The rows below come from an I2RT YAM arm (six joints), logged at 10 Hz.
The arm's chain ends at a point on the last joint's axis. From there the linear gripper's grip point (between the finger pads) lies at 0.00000 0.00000 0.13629 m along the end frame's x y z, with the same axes.
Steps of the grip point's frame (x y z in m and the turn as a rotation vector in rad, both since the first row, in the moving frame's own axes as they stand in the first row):
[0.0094, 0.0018, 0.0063, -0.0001, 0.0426, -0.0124]
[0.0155, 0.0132, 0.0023, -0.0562, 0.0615, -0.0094]
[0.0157, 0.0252, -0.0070, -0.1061, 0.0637, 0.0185]
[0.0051, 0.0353, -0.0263, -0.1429, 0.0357, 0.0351]
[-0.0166, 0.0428, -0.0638, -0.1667, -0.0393, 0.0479]
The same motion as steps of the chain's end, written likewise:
[0.0036, 0.0018, 0.0064, -0.0001, 0.0426, -0.0124]
[0.0071, 0.0056, 0.0028, -0.0562, 0.0615, -0.0094]
[0.0072, 0.0107, -0.0060, -0.1061, 0.0637, 0.0185]
[0.0006, 0.0158, -0.0248, -0.1429, 0.0357, 0.0351]
[-0.0107, 0.0203, -0.0618, -0.1667, -0.0393, 0.0479]

